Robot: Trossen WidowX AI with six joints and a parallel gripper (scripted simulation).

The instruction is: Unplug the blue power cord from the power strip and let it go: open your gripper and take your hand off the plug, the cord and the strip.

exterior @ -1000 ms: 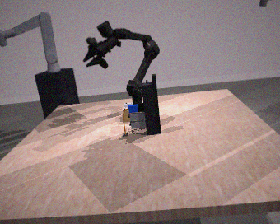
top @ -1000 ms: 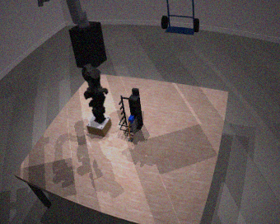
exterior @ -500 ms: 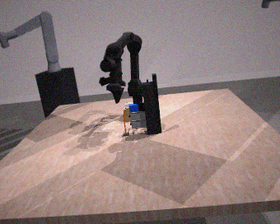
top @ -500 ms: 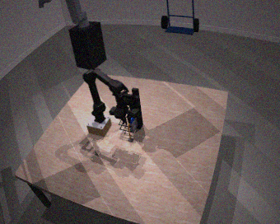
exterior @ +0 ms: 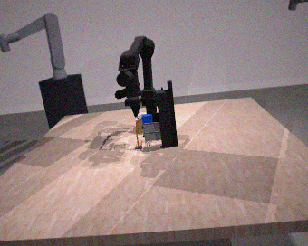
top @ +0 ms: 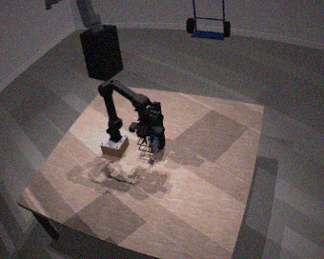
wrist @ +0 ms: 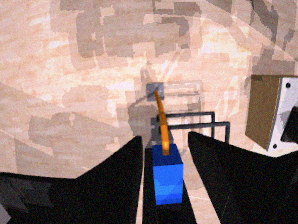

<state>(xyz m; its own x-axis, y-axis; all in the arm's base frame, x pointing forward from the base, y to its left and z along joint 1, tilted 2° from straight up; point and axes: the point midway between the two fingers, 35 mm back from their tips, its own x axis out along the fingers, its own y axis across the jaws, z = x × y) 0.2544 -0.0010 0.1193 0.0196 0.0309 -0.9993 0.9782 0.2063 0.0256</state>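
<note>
Right now my gripper tip is 2 cm past the blue plug, 6 cm to the right of it and 1 cm above it.
</note>
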